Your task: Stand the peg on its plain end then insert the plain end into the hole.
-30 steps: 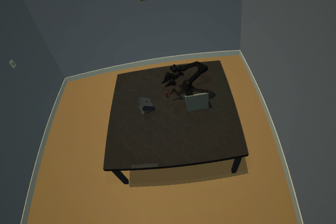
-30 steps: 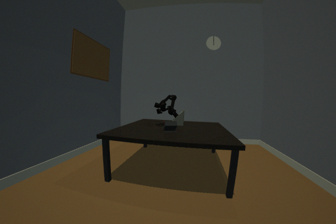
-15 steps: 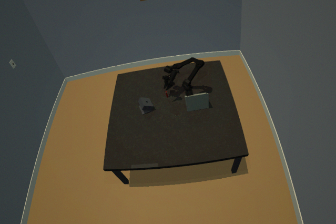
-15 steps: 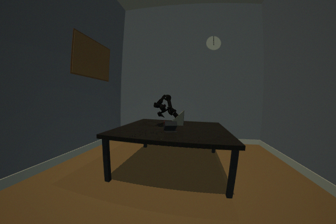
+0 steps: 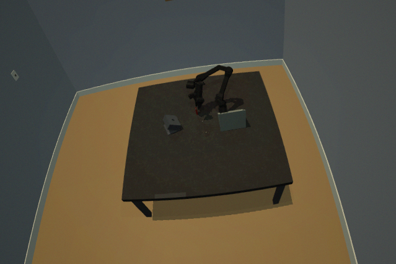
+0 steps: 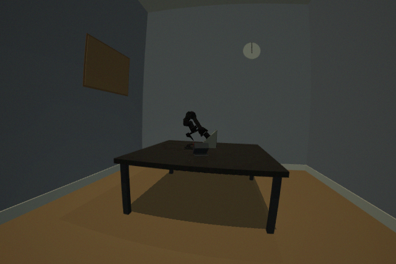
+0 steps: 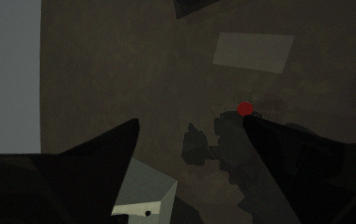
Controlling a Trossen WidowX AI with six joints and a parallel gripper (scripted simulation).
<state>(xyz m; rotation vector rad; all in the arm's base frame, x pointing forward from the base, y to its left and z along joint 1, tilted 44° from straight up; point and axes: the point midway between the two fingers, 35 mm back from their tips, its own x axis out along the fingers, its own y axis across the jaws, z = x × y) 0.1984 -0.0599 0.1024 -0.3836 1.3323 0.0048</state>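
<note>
Right now my gripper tip is 20 mm short of the peg, 40 mm to the left of it and 60 mm above it. The rest, counted from my gripper tip: grey sloped panel: 230 mm ahead, 60 mm to the left, 60 mm below.
</note>
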